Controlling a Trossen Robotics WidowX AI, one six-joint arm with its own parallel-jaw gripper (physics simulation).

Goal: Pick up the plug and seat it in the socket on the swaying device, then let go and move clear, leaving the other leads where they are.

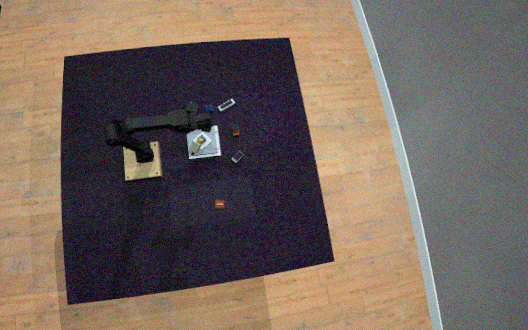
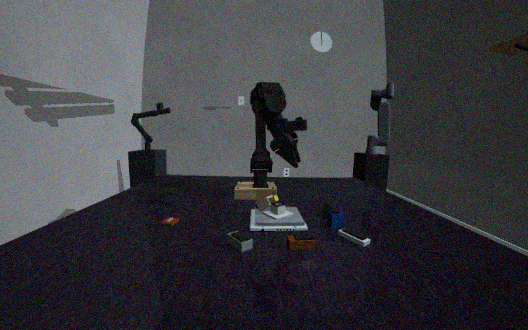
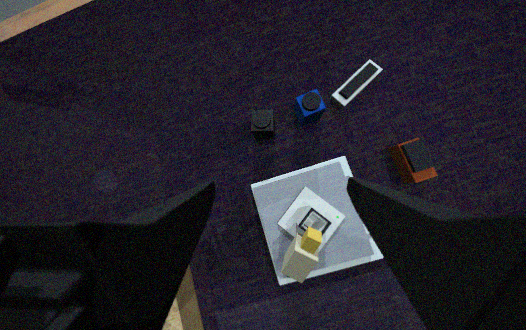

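The plug, a beige block with a yellow tip [image 1: 196, 147] [image 2: 262, 202] [image 3: 300, 262], lies tilted on the device, its yellow end raised against the side of the socket and not in it. The socket [image 2: 278, 209] [image 3: 315, 221], a dark-rimmed square opening in a grey housing, stands on a white plate turned askew on the pale grey device [image 1: 214, 151] [image 2: 257, 226] [image 3: 268, 235]. A green light shows on the plate. My gripper [image 1: 206, 122] [image 2: 297, 164] [image 3: 279, 185] is open and empty, well above the device and apart from the plug.
Near the device stand a black block [image 3: 262, 121], a blue block [image 1: 209, 108] [image 2: 336, 220] [image 3: 311, 105], a white bar [image 1: 226, 105] [image 2: 355, 237] [image 3: 357, 82], an orange block [image 1: 235, 131] [image 2: 301, 243] [image 3: 425, 175] and a grey block [image 1: 237, 157] [image 2: 242, 242]. A flat orange-red piece [image 1: 220, 204] [image 2: 170, 221] lies farther off.
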